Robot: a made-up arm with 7 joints. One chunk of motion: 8 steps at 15 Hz.
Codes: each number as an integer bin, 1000 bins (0 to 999) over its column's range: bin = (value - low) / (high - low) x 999, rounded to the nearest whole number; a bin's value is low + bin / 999 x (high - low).
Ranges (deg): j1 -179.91..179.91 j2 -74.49..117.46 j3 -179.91..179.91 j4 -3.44..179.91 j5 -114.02..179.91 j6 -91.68..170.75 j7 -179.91..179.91
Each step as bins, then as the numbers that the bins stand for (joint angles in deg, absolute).
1 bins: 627 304 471 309 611 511 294
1 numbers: 45.92 -16.08 -10.27 53.27 65.75 42.56 -74.02
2 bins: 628 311 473 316 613 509 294
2 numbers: 46.28 -14.73 -9.54 54.56 66.34 42.03 -74.02
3 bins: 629 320 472 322 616 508 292
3 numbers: 46.64 -13.00 -9.90 55.66 67.22 41.77 -74.74
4 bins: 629 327 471 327 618 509 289
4 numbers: 46.64 -11.66 -10.27 56.58 67.81 42.03 -75.82
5 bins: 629 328 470 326 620 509 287
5 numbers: 46.64 -11.47 -10.63 56.39 68.40 42.03 -76.54
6 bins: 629 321 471 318 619 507 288
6 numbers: 46.64 -12.81 -10.27 54.92 68.10 41.51 -76.18
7 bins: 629 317 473 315 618 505 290
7 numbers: 46.64 -13.58 -9.54 54.37 67.81 40.98 -75.46
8 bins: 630 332 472 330 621 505 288
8 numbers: 47.00 -10.70 -9.90 57.13 68.69 40.98 -76.18
